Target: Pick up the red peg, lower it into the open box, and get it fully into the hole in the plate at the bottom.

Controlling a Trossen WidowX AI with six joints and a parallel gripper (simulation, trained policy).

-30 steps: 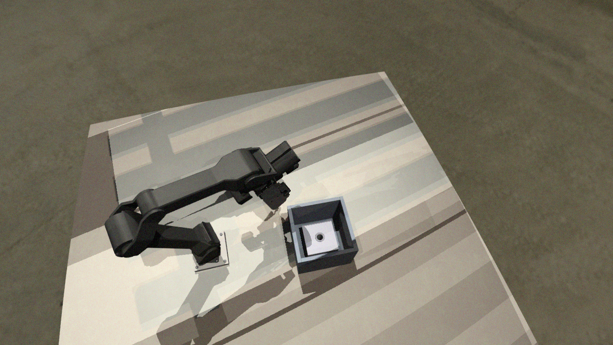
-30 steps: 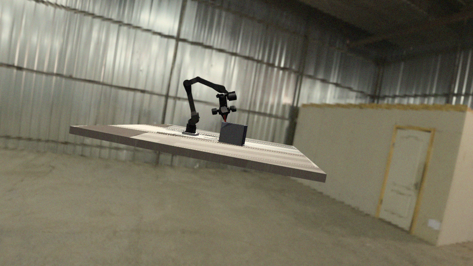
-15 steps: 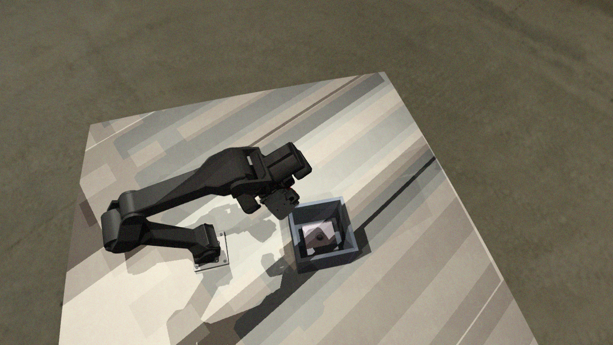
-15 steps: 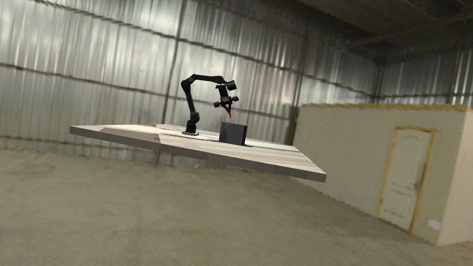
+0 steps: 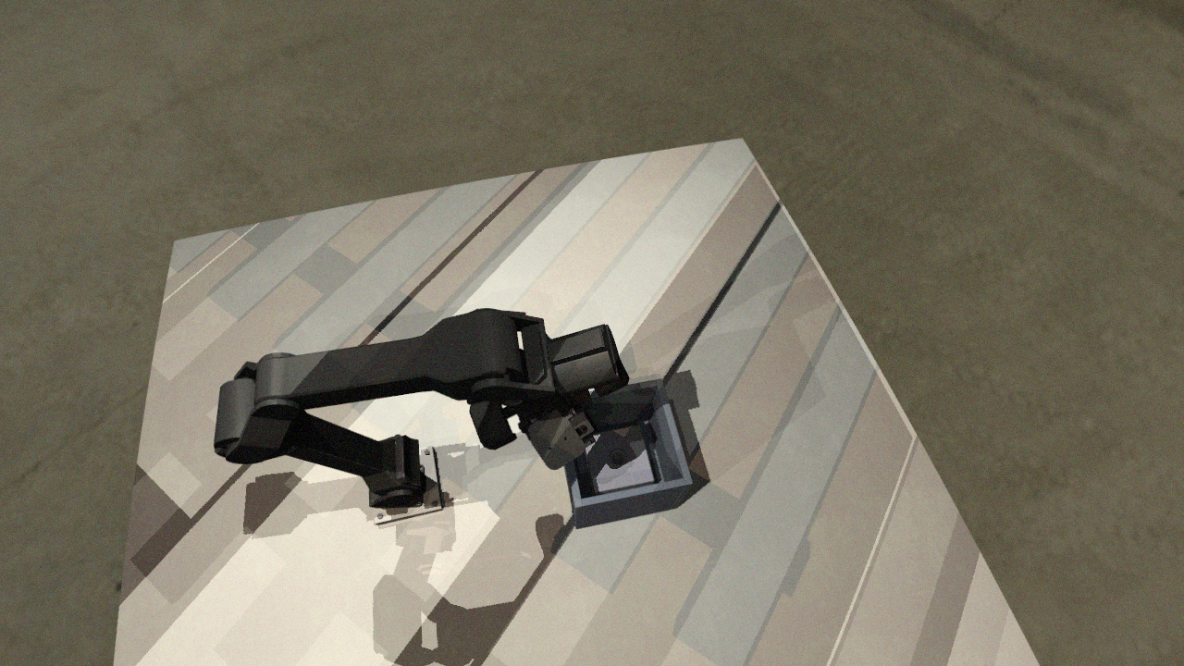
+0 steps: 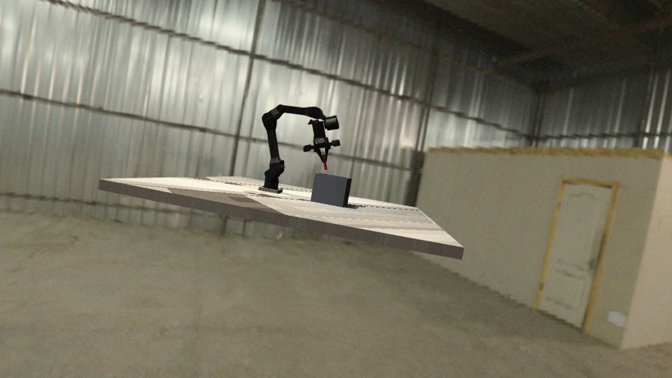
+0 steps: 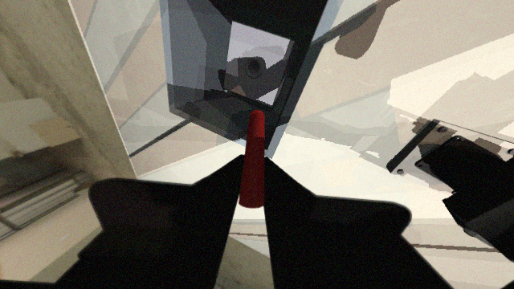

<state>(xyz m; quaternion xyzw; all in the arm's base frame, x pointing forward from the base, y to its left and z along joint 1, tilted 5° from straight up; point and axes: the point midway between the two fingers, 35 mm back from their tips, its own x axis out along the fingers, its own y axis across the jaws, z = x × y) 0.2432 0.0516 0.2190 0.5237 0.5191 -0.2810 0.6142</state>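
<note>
My gripper tip is now 70 mm short of the pale plate, 30 mm to the left of it and 150 mm above it. Also, from my gripper tip: red peg (10 mm to the right).
</note>
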